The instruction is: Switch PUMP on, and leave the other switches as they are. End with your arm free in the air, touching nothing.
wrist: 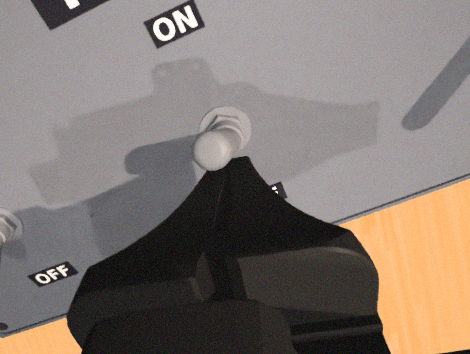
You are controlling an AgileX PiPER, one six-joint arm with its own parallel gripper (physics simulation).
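Observation:
The switch at the middle of the wrist view has a pale round-ended lever [212,149] rising from a hex nut and washer. Its tip shows to the lower left of its base. The ON label [174,23] is above it, and a mostly hidden label [277,190] shows below it, beside the finger. A large dark label [65,10], cut off at the top left, shows part of a white letter. My black gripper [234,182] is shut, with nothing seen between its fingers. Its fingertips are right below the lever's tip; whether they touch it cannot be told.
Part of another switch [6,227] shows at the left edge, above its OFF label [52,273]. A rod-like shadow falls on the grey panel [310,45] at the right. The panel's edge meets the wooden table [425,260] at the lower right.

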